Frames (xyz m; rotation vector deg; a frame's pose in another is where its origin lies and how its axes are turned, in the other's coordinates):
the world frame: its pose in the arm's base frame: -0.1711 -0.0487 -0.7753 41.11 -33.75 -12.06
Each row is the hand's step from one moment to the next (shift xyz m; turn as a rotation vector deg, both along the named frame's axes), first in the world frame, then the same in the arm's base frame.
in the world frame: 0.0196 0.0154 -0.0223 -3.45 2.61 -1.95
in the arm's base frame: 0.0286 0.0165 0.0055 -1.75 4.32 -0.92
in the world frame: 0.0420 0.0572 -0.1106 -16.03 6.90 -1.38
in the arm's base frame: 0.0970 0.0881 -0.0098 -12.44 11.91 -3.15
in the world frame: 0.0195 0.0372 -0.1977 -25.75 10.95 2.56
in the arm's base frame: 0.1289 0.1303 -0.0853 -22.72 16.37 -2.29
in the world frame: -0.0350 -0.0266 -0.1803 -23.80 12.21 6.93
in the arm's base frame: 0.0753 0.0938 -0.1414 -23.65 14.14 2.03
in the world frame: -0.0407 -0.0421 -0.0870 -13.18 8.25 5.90
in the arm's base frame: 0.0173 0.0325 -0.0982 -14.31 7.78 3.36
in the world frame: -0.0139 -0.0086 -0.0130 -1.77 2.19 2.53
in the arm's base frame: -0.0038 0.0061 -0.0196 -2.94 0.88 2.22
